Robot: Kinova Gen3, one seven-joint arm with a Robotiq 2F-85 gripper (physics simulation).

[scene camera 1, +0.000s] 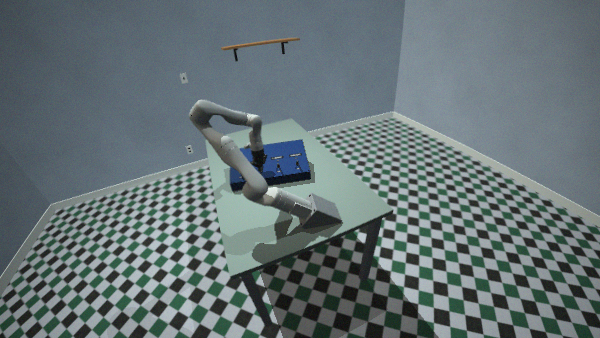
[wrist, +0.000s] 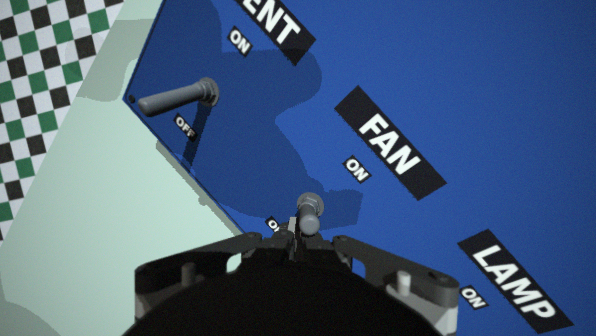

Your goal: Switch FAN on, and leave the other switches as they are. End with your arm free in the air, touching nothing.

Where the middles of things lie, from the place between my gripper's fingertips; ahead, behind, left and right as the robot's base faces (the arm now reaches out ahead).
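So you can picture the blue switch panel [scene camera 1: 287, 153]: my hand is 6 cm to the left of it and 8 cm short of it.
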